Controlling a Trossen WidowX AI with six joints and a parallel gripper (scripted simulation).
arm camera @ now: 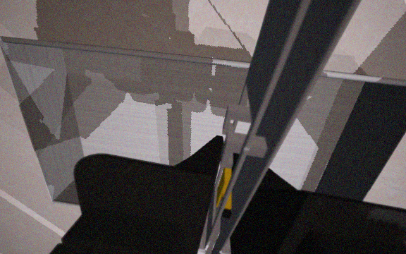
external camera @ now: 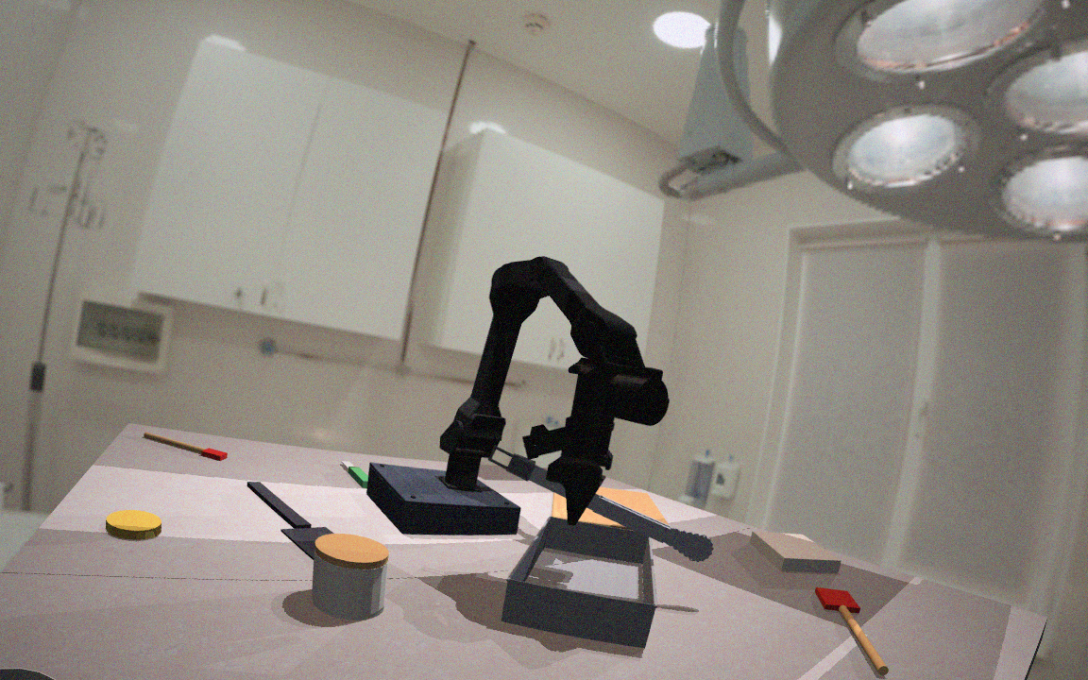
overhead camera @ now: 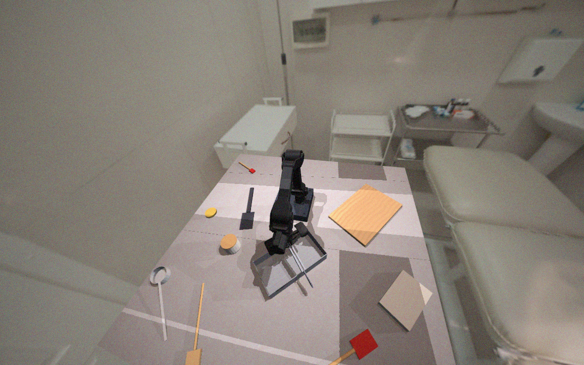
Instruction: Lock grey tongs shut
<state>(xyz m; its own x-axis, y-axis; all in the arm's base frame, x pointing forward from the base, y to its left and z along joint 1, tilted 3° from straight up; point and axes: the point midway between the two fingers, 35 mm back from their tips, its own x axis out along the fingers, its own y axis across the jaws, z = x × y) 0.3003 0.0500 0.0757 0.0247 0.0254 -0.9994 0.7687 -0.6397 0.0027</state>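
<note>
The wooden board is 360 mm behind my gripper tip, 320 mm to the left of it and 80 mm below it. Round my gripper tip: red-headed spatula (270 mm ahead, 320 mm to the left, 80 mm below); then black spatula (170 mm behind, 350 mm to the right, 80 mm below); then roasting tin (40 mm ahead, 20 mm to the left, 60 mm below).
</note>
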